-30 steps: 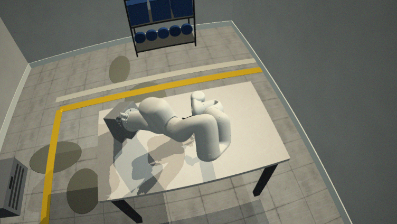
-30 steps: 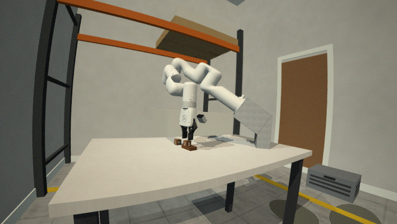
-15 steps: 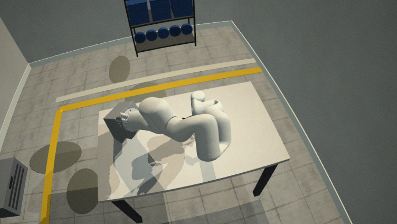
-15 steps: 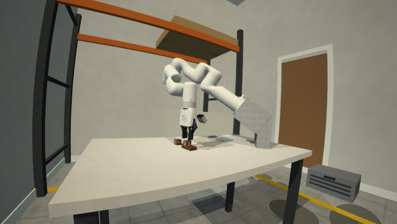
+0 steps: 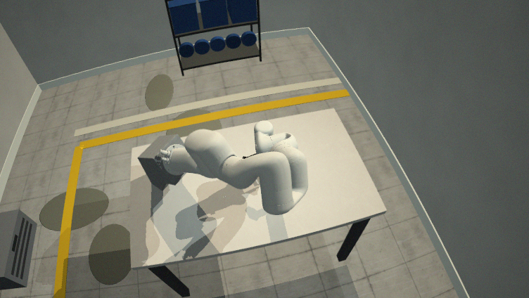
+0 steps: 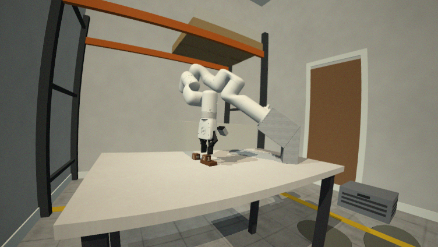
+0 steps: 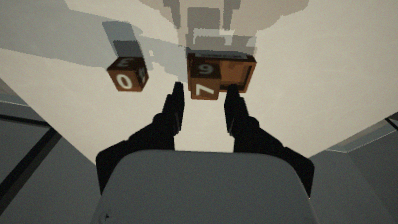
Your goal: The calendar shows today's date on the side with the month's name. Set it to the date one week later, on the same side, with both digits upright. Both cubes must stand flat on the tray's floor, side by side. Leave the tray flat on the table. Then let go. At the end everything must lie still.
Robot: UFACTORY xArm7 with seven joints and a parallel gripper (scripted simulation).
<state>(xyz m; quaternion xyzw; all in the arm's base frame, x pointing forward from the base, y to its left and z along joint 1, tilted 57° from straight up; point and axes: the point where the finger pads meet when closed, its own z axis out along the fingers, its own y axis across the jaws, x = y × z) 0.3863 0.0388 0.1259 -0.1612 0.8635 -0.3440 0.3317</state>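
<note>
Right now my hand is 2 cm to the right of the brown wooden tray and 6 cm above it.
</note>
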